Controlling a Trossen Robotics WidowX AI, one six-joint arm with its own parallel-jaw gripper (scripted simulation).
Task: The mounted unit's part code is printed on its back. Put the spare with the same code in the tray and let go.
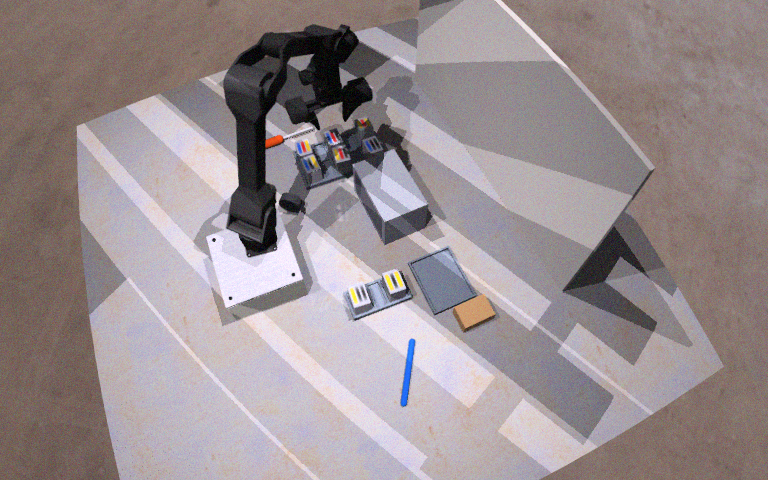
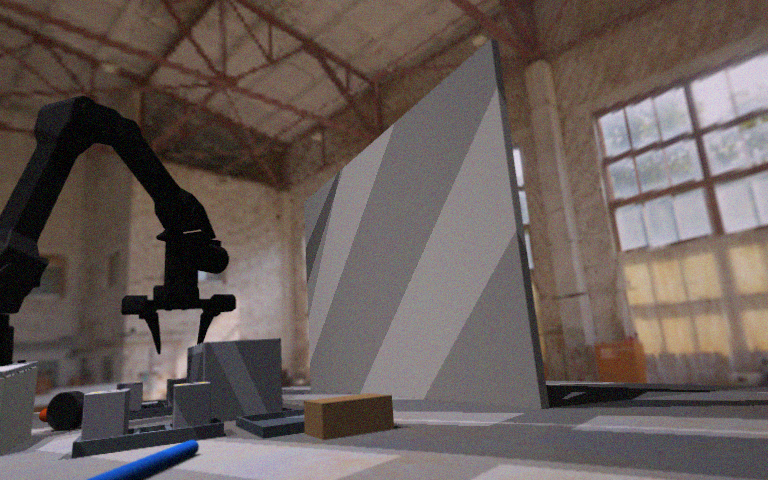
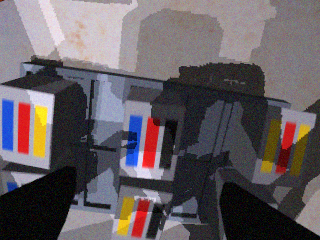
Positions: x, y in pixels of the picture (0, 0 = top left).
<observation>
The gripper shows in image 1, in image 2 and in image 3 [150, 185]. A brown block shows in image 1 and in image 2; in image 3 it is out of frame. One and the same spot on the gripper: [image 1: 349, 105] is [image 2: 203, 312]. The same spot on the brown block: [image 2: 342, 416] is [image 1: 473, 326].
</observation>
